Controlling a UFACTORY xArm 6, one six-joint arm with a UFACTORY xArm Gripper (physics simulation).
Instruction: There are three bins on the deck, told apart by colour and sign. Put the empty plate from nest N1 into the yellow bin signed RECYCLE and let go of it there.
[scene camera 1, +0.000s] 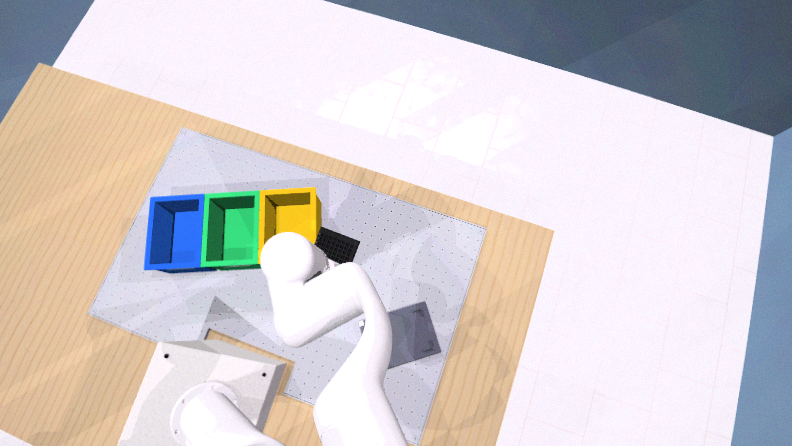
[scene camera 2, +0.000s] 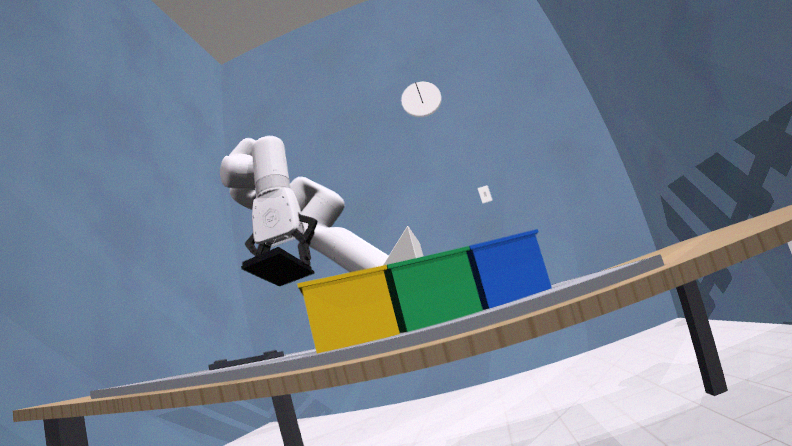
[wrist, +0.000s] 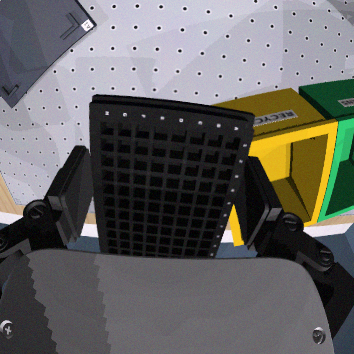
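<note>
The gripper is visible, and the wrist view has it as well. A black plate and a dark grey nest are visible too.
</note>
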